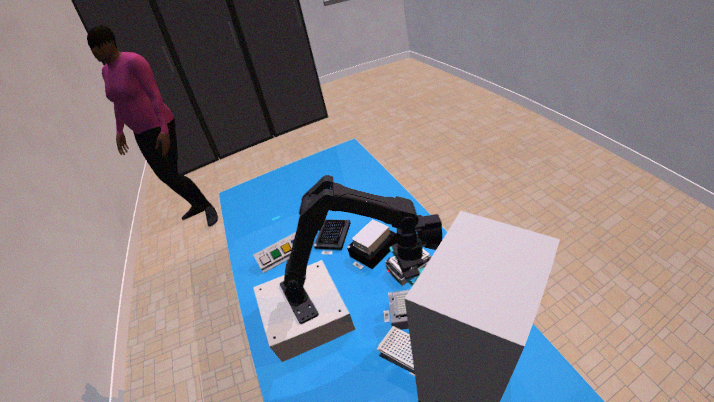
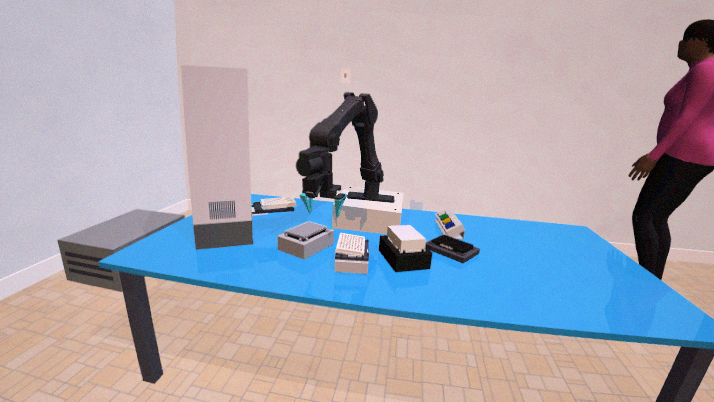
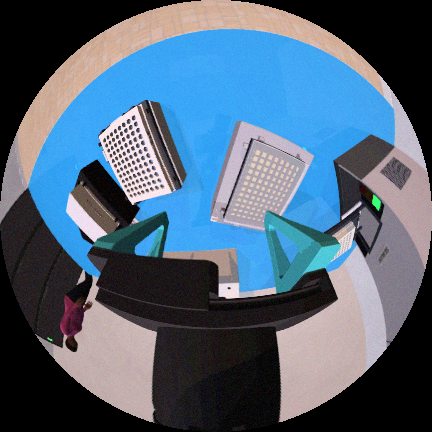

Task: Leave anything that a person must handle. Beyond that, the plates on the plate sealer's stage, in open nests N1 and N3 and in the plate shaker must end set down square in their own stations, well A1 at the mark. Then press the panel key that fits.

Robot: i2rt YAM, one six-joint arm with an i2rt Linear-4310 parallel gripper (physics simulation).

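Note:
My gripper (image 1: 406, 266) (image 2: 324, 214) (image 3: 215, 216) is open and empty, above the table beside the grey nest. A pale plate (image 2: 307, 230) (image 3: 265, 185) lies on that nest, apparently N3. A white plate with round wells (image 2: 351, 244) (image 3: 137, 160) lies on the white-and-black station, apparently the shaker; its seating is unclear. A black plate (image 1: 333, 232) (image 2: 452, 244) lies in the low black nest near the panel. A white plate (image 1: 395, 345) (image 2: 278, 202) (image 3: 344, 241) lies at the sealer's stage, partly hidden. The key panel (image 1: 265, 259) (image 2: 449, 224) shows white, green, yellow and blue keys.
The tall sealer housing (image 1: 485, 280) (image 2: 218, 150) (image 3: 400, 210) stands beside the grey nest. A white block (image 1: 371, 234) (image 2: 406, 237) (image 3: 92, 210) sits on a tall black nest. The arm's base box (image 1: 327, 285) (image 2: 370, 220) stands behind. A person (image 1: 137, 95) (image 2: 692, 115) (image 3: 73, 317) stands beyond the panel-side table end.

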